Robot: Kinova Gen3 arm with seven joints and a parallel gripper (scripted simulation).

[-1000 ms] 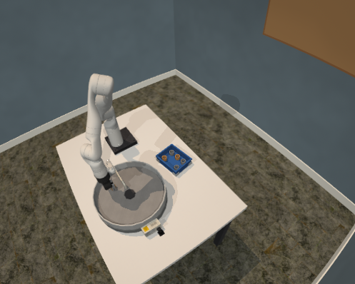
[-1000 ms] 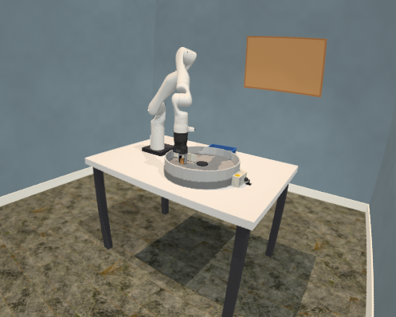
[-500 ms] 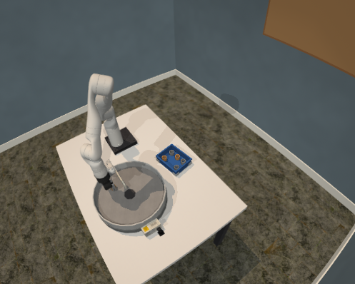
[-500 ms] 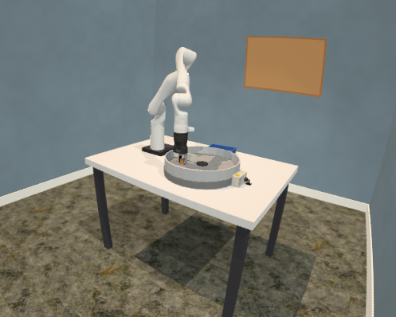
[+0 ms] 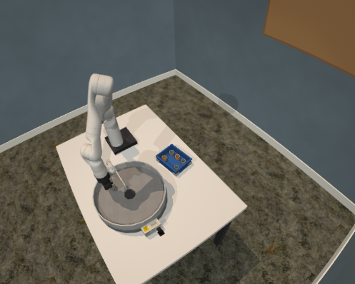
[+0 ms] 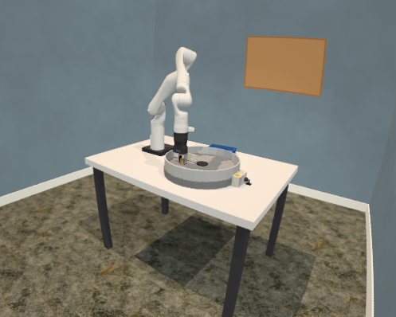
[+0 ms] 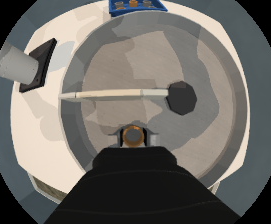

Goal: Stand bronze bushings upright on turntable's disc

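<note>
Right now my hand is 80 mm short of the blue crate, 420 mm to the right of it and 50 mm above it. Round my hand: grey turntable disc 100 mm ahead, 50 mm to the left, 20 mm below.
</note>
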